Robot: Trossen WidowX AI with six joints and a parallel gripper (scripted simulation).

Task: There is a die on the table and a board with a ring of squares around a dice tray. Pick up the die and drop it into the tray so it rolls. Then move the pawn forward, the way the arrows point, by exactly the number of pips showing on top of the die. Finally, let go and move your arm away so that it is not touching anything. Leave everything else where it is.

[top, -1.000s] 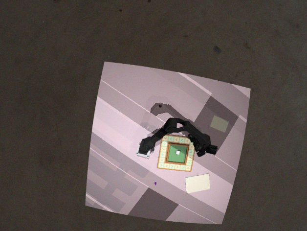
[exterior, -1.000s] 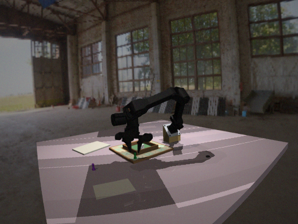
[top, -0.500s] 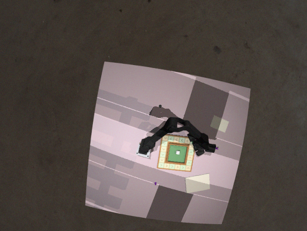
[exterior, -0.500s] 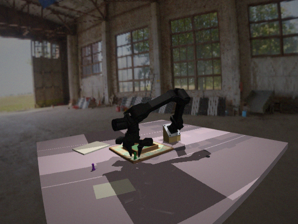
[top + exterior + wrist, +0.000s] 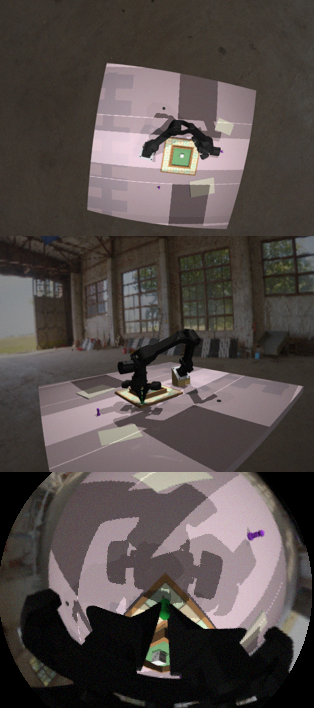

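The white die lies 100 mm behind my gripper tip, 110 mm to the right of it and 10 mm above it. Also, from my gripper tip: pale yellow sheet 200 mm ahead, 190 mm to the left, 20 mm below; green pawn 10 mm above; green dice tray 100 mm behind, 120 mm to the right, 10 mm below.
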